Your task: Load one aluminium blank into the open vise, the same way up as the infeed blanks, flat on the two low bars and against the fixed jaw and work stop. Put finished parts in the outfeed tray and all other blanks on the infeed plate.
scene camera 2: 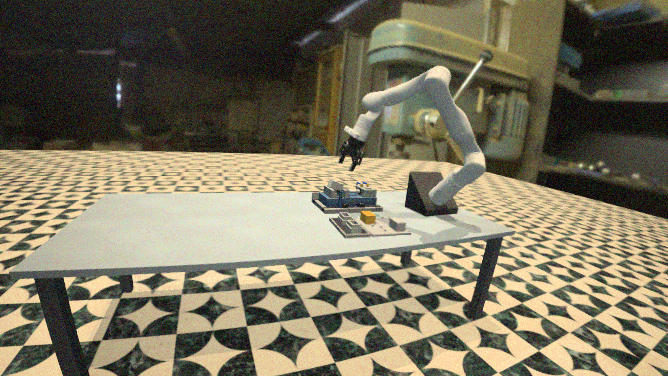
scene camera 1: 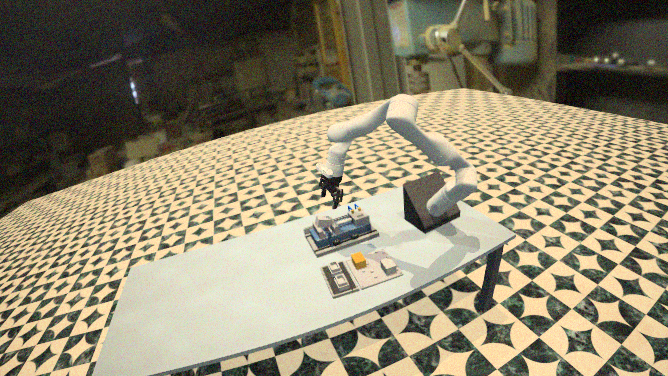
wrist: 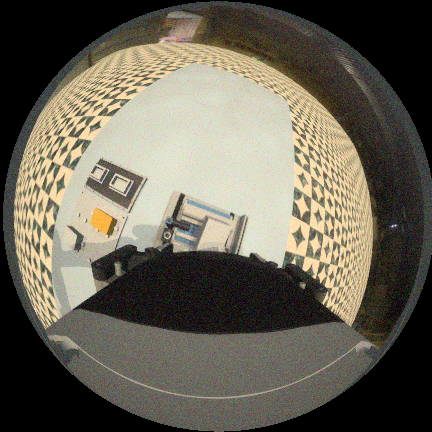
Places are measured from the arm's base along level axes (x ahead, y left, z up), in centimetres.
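Pixels of known places: gripper, fingertip midpoint: [scene camera 2: 345, 167] [scene camera 1: 328, 202]; arm's base, link origin: [scene camera 2: 436, 197] [scene camera 1: 435, 207].
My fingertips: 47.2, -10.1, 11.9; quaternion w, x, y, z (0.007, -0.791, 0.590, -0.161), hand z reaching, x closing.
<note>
For each thing: its middle in the pictures, then the offset to it from my fingertips, as dx, dy, dz. Level surfaces: height alone.
- vise, body centre: [wrist: 192, 265] [scene camera 1: 339, 227] [scene camera 2: 347, 196] -3.3, -1.4, -14.7
- grey block, body centre: [wrist: 72, 237] [scene camera 1: 388, 266] [scene camera 2: 397, 224] -12.7, +31.4, -17.0
- orange block, body centre: [wrist: 102, 221] [scene camera 1: 358, 260] [scene camera 2: 367, 217] -3.7, +22.4, -17.0
- pale infeed plate, body centre: [wrist: 90, 230] [scene camera 1: 373, 267] [scene camera 2: 381, 225] -8.2, +26.9, -19.2
- table, surface height: dz -19.6
My gripper [scene camera 1: 331, 201] [scene camera 2: 347, 165] is open and empty, high above the vise. The vise [scene camera 1: 336, 236] [scene camera 2: 350, 200] has a blue body and pale jaws; in the wrist view the vise [wrist: 209, 206] is partly hidden by my gripper, so its seat cannot be judged fully. A grey block [scene camera 1: 388, 266] [scene camera 2: 397, 224] [wrist: 75, 238] and an orange block [scene camera 1: 358, 260] [scene camera 2: 368, 217] [wrist: 102, 220] stand on the pale infeed plate [scene camera 1: 372, 278] [scene camera 2: 380, 230] [wrist: 90, 202]. Two pale pocketed parts [scene camera 1: 341, 281] [scene camera 2: 353, 226] [wrist: 121, 184] lie in the dark outfeed tray [scene camera 1: 328, 276] [wrist: 107, 194].
The tray and plate lie side by side at the near side of the table [scene camera 1: 210, 295] [scene camera 2: 200, 235] [wrist: 215, 130]. The vise stands behind them on a low base. The dark wedge-shaped arm mount [scene camera 1: 419, 205] [scene camera 2: 419, 192] stands to the right of the vise.
</note>
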